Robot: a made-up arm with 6 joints. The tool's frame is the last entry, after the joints.
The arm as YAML. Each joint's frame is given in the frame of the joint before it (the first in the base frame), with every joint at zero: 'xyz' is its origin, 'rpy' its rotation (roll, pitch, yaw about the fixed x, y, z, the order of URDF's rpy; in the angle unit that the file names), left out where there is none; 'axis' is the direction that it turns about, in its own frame. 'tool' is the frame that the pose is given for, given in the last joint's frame.
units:
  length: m
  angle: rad
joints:
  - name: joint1
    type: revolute
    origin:
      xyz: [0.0, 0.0, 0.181]
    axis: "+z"
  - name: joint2
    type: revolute
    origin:
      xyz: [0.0, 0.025, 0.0]
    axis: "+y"
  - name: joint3
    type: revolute
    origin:
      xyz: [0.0, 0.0, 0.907]
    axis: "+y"
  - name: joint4
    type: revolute
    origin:
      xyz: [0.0, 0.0, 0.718]
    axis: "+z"
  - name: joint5
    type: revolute
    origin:
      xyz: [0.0, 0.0, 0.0]
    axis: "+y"
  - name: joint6
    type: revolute
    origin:
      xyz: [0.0, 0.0, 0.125]
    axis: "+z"
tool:
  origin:
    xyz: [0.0, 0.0, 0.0]
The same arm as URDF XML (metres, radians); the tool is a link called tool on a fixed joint. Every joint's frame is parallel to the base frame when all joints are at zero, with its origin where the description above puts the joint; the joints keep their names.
<robot name="arm">
<joint name="tool_fixed" type="fixed"><parent link="link6"/><child link="tool"/><origin xyz="0.0000 0.0000 0.0000" rpy="0.0000 0.0000 0.0000"/></joint>
<joint name="joint6" type="continuous"><parent link="link5"/><child link="link6"/><origin xyz="0.0000 0.0000 0.1250" rpy="0.0000 0.0000 0.0000"/><axis xyz="0 0 1"/></joint>
<joint name="joint5" type="continuous"><parent link="link4"/><child link="link5"/><origin xyz="0.0000 0.0000 0.0000" rpy="0.0000 0.0000 0.0000"/><axis xyz="0 1 0"/></joint>
<joint name="joint4" type="continuous"><parent link="link3"/><child link="link4"/><origin xyz="0.0000 0.0000 0.7180" rpy="0.0000 0.0000 0.0000"/><axis xyz="0 0 1"/></joint>
<joint name="joint3" type="continuous"><parent link="link2"/><child link="link3"/><origin xyz="0.0000 0.0000 0.9070" rpy="0.0000 0.0000 0.0000"/><axis xyz="0 1 0"/></joint>
<joint name="joint2" type="continuous"><parent link="link1"/><child link="link2"/><origin xyz="0.0000 0.0250 0.0000" rpy="0.0000 0.0000 0.0000"/><axis xyz="0 1 0"/></joint>
<joint name="joint1" type="continuous"><parent link="base"/><child link="link1"/><origin xyz="0.0000 0.0000 0.1810" rpy="0.0000 0.0000 0.0000"/><axis xyz="0 0 1"/></joint>
<link name="base"/>
<link name="link1"/>
<link name="link2"/>
<link name="link3"/>
<link name="link4"/>
<link name="link5"/>
<link name="link6"/>
<link name="tool"/>
</robot>

